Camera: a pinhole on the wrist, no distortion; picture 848 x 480 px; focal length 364.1 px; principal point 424.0 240.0 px. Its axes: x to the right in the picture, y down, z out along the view. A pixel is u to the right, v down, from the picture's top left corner.
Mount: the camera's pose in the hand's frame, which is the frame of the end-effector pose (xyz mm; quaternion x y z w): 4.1 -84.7 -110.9 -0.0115 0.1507 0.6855 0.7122
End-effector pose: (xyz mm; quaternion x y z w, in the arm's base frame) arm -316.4 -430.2 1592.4 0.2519 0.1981 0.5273 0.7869
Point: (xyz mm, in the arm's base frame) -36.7 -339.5 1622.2
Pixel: 256 76
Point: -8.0 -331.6 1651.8
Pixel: 266 86
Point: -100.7 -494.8 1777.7
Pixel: 355 307
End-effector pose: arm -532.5 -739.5 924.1 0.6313 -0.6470 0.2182 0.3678
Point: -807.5 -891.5 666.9
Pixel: 564 409
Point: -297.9 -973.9 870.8
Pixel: 74 118
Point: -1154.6 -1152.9 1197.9
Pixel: 791 50
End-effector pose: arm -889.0 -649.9 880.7 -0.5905 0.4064 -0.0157 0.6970
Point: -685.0 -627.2 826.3
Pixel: 407 112
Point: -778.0 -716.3 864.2
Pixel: 425 26
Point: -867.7 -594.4 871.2
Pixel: 541 341
